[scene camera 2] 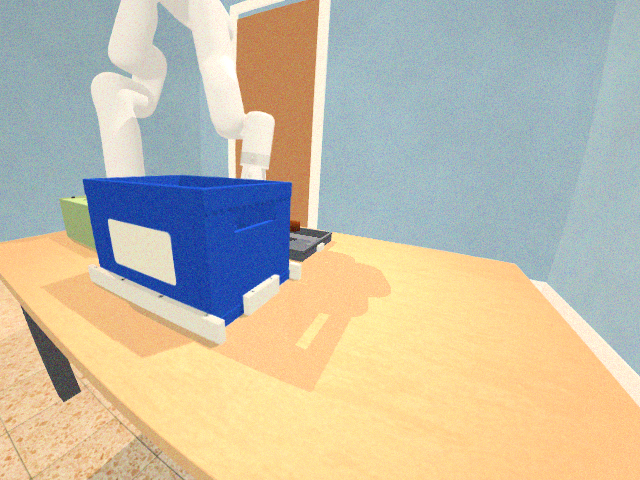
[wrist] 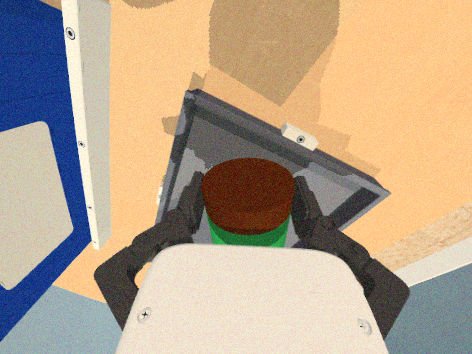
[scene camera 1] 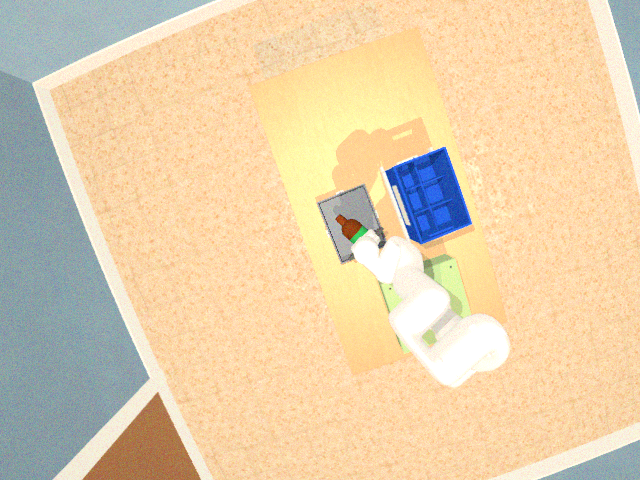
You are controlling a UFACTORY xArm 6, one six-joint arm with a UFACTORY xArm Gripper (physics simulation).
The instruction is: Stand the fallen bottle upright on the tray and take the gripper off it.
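Frame: origin at the arm's base, x ahead, y left, z up, level; centimetres.
Where they show: gripper, fingertip midpoint: [wrist: 247, 185].
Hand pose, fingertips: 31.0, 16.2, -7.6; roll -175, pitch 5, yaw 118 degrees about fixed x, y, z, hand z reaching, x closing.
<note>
Each offset is from my fingertips to the top centre of the thing, as dx, dy, dz. "*": to the spot under its first point.
The brown bottle with a green band {+5.4, +3.5, +4.5} [scene camera 1: 353, 228] [scene camera 2: 294, 225] [wrist: 248, 197] is held over the grey tray {+7.5, +2.9, -0.8} [scene camera 1: 359, 200] [scene camera 2: 311, 245] [wrist: 241, 118]. In scene camera 1 its neck points to the upper left, so it is not upright. In the wrist view its round base faces the camera between the fingers. My gripper [scene camera 1: 369, 237] [wrist: 247, 185] is shut on the bottle, with a dark finger on each side. In scene camera 2 the fingers are hidden behind the blue crate. The exact tilt and the gap to the tray floor cannot be told.
A tall blue crate {+10.4, -24.3, +14.2} [scene camera 1: 459, 188] [scene camera 2: 248, 253] [wrist: 30, 85] with compartments stands beside the tray, bordered by white rails [scene camera 2: 155, 303] [wrist: 90, 125]. A light green block [scene camera 1: 457, 281] [scene camera 2: 77, 222] stands near the arm's base. A small white bracket {* -5.5, +1.5, -1.8} [wrist: 299, 136] touches the tray's outer wall.
</note>
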